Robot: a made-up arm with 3 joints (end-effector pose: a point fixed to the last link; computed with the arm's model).
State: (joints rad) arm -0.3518 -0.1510 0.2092
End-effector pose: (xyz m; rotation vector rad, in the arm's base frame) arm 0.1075 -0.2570 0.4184 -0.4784 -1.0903 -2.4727
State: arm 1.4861 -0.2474 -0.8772
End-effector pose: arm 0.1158 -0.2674 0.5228 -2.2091 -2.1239 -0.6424
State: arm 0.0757 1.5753 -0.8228
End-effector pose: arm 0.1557 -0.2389 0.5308 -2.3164 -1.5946 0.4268
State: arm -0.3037 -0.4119 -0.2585
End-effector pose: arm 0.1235 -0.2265 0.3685 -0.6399 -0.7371 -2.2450
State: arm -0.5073 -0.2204 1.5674
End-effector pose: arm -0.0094 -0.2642 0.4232 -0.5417 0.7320 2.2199
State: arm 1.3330 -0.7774 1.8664
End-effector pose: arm -0.0367 -0.2471 0.5021 -1.7129 1.7375 1.1267
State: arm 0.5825 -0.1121 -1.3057
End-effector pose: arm 0.0860 -0.3003 0.3984 -2.0421 -1.0350 -0.8454
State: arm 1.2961 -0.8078 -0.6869
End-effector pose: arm 0.1394 -0.2805 0.4582 -1.3809 -1.9589 -1.4079
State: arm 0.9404 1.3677 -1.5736
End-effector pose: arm 0.0879 -0.1724 0.6059 2.3985 0.3922 -0.7480
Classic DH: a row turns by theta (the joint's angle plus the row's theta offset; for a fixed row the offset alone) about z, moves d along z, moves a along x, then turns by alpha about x. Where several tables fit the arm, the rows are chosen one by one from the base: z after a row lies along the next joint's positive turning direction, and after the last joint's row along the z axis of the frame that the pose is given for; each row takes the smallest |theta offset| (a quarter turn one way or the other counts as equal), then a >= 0, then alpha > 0; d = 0 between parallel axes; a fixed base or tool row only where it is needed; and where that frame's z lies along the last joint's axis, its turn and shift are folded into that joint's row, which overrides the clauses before.
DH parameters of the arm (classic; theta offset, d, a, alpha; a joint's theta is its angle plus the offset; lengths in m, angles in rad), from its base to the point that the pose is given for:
base (fixed): -1.5708 0.45 0.16 1.5708
joint 1: 1.1712 -0.1193 -0.0064 -0.5312
joint 2: 0.4555 0.0924 -0.0435 2.0563
joint 3: 0.99 0.4808 -0.0407 2.8913
tool (fixed): 0.0036 0.3459 0 0

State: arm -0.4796 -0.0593 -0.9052
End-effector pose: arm 0.1101 -0.2046 0.3279 -1.0494 -0.5849 -1.4304
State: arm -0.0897 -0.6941 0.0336
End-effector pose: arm 0.1125 -0.2406 0.3846 -0.3599 -0.8363 -2.6422
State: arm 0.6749 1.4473 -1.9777
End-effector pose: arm 0.0628 -0.1864 0.6179 2.4985 -0.0545 -0.7730
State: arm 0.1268 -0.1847 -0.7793
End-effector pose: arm 0.1179 -0.2585 0.3742 -1.3481 -1.0802 -1.4838
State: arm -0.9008 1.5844 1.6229
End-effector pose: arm 0.1085 -0.2380 0.5993 0.9031 -1.8515 -1.8365
